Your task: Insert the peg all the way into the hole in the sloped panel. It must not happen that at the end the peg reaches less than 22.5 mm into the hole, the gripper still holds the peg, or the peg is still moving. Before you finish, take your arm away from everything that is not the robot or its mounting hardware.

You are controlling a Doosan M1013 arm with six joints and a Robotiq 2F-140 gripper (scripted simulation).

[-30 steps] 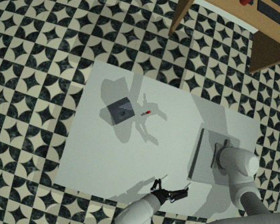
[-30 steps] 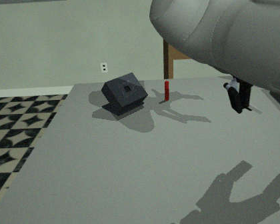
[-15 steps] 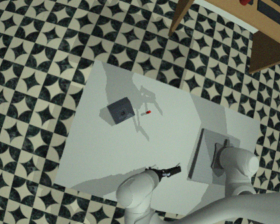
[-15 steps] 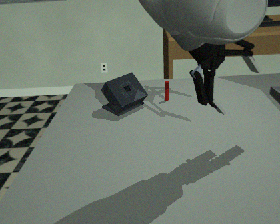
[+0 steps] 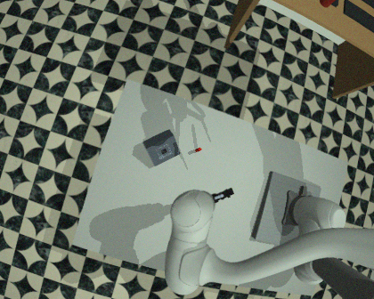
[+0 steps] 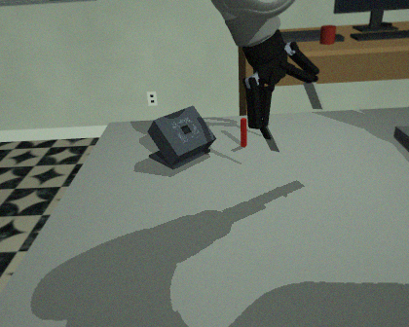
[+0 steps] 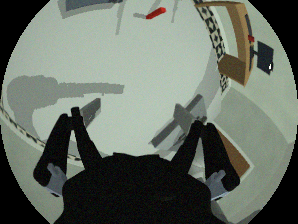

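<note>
My gripper is now 20 cm to the left of the red peg, 10 cm above it and 9 cm short of it.
</note>
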